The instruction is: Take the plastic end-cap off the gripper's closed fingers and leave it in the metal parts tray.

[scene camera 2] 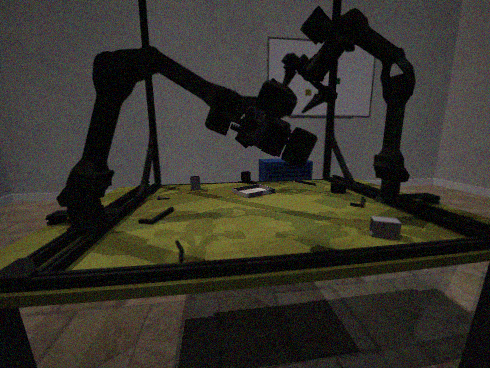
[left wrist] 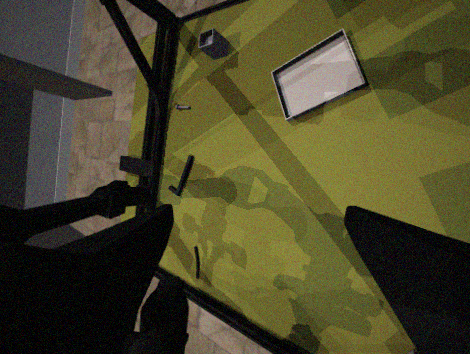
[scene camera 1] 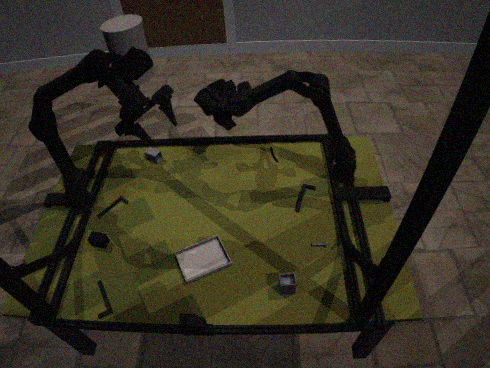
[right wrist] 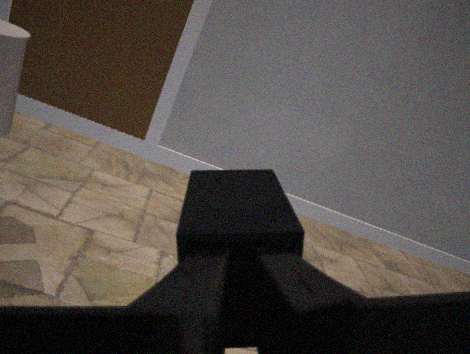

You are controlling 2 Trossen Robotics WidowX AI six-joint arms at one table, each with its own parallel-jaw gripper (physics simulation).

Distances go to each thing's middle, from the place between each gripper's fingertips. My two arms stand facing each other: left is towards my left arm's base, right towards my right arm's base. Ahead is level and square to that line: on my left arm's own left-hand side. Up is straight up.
Labels:
The metal parts tray point(scene camera 1: 204, 258) is 55 cm behind my right hand, 14 cm to the left of it and 22 cm below it.
I see the metal parts tray 21 cm behind my left hand, 6 cm to the right of it and 31 cm below it.

